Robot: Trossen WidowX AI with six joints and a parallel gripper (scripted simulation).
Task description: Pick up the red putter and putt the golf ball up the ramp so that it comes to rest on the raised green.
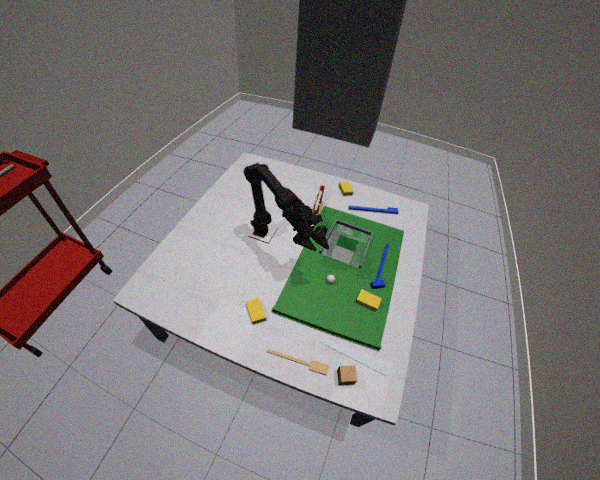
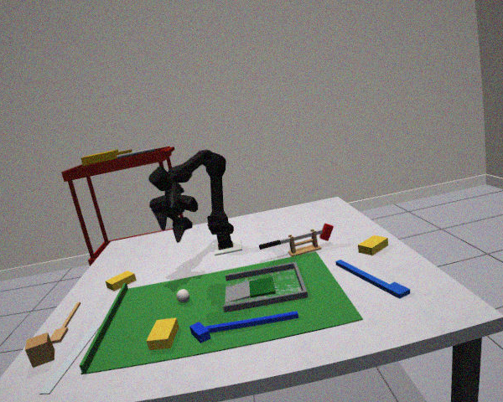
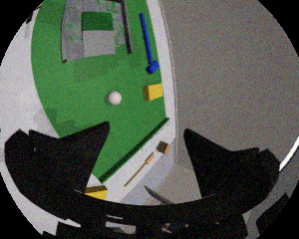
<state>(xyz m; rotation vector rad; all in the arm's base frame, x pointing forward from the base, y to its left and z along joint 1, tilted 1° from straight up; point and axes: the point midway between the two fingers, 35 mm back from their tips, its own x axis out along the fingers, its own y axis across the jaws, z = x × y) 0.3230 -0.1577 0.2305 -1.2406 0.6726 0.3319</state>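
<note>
Right now the red putter is 13 cm behind my gripper tip, 44 cm to the left of it and 15 cm below it. Round my gripper tip: green mat 12 cm ahead, 12 cm to the left, 21 cm below; then white golf ball 7 cm ahead, 19 cm below; then blue putter 29 cm ahead, 17 cm to the left, 19 cm below.
</note>
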